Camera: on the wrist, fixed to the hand. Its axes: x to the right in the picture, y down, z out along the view.
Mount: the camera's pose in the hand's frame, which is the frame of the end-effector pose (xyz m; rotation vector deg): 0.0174 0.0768 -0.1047 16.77 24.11 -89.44
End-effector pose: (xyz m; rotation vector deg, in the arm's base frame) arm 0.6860 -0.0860 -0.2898 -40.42 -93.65 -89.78
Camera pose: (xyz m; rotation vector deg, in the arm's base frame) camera 0.7534 -0.1839 -0.2348 -74.98 113.49 115.35
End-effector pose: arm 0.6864 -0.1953 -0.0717 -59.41 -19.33 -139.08
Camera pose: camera 0.6514 -0.3085 -0.1276 -3.66 61.12 120.44
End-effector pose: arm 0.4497 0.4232 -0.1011 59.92 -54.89 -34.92
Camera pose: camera 0.5490 0.4860 -0.0432 115.88 19.97 -81.63
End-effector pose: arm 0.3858 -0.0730 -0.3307 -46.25 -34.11 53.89
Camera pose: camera 0.4365 -0.0665 -0.4513 -5.07 -28.74 -32.40
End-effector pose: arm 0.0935 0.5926 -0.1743 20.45 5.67 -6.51
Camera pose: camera 0.1125 0.6995 -0.2476 29.95 44.36 -92.34
